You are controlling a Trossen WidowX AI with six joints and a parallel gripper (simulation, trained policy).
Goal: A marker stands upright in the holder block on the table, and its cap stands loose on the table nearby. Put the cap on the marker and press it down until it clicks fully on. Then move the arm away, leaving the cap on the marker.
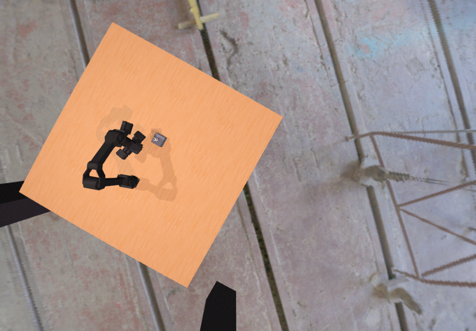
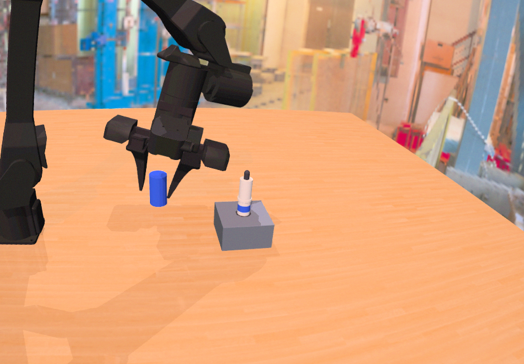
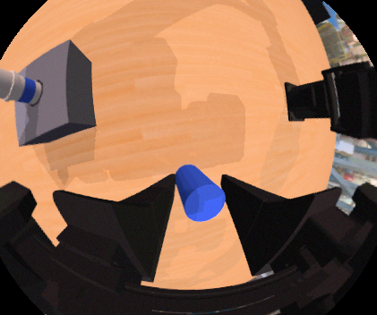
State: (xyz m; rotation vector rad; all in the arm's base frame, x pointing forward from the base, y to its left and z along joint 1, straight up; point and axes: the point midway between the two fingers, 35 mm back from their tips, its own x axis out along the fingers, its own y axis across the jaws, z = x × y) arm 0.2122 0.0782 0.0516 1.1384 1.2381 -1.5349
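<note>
Now: the grey holder block 12 cm ahead of my gripper tip and 10 cm to the right of it. Round my gripper tip: blue cap (1 cm ahead, 1 cm above).
</note>
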